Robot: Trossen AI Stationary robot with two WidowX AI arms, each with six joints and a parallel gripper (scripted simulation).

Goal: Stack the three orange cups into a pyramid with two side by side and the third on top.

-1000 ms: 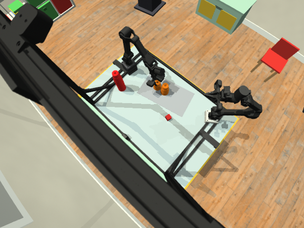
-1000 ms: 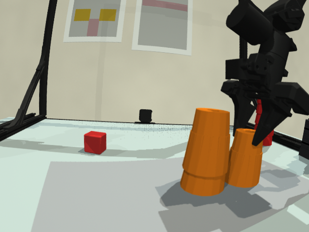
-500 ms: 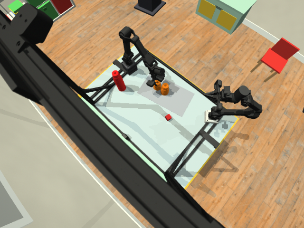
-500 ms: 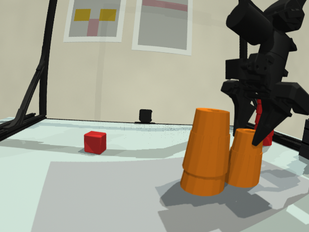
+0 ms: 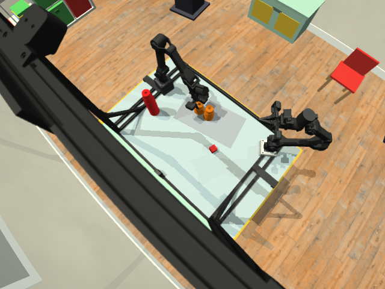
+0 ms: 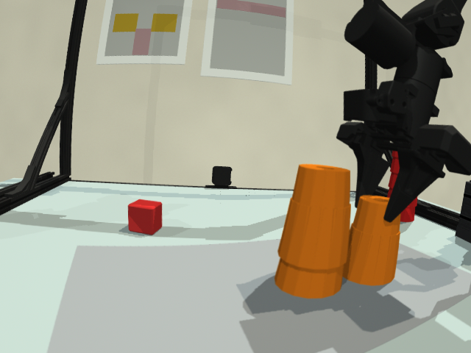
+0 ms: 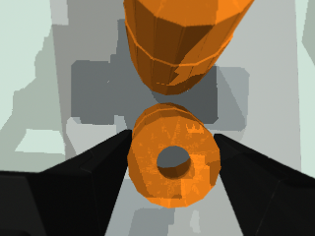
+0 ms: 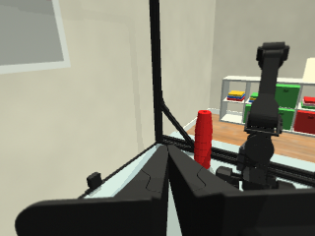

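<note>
My left gripper is now 10 cm to the left of the grey mat, 10 cm above it and 1 cm past it. From my left hand the other things lie so: small red cube (24 cm to the right, 19 cm behind, 8 cm below).
</note>
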